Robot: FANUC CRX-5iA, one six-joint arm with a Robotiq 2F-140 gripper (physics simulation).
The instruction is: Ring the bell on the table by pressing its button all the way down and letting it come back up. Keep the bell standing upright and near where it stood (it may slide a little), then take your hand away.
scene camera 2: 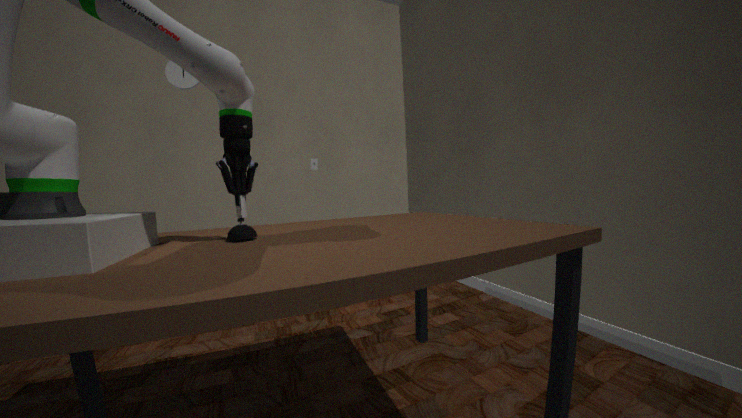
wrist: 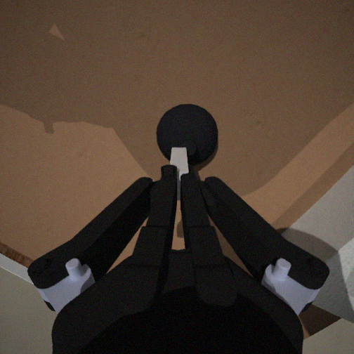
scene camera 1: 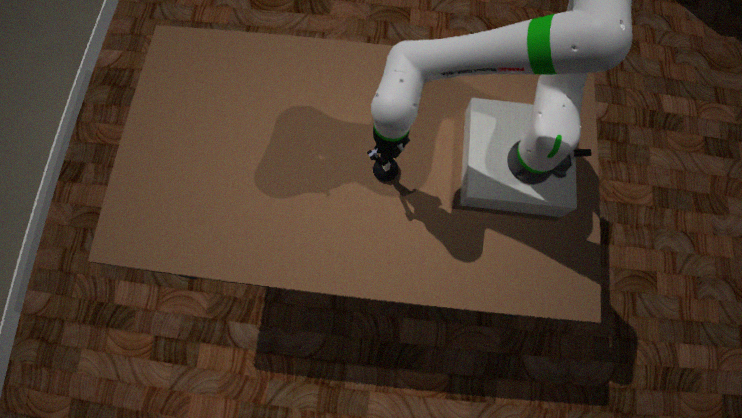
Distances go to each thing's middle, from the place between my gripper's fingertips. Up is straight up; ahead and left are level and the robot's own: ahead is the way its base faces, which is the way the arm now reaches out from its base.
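The black dome-shaped bell (wrist: pixel 182 121) is 20 mm to the right of my hand, and it is also 40 mm below my hand.
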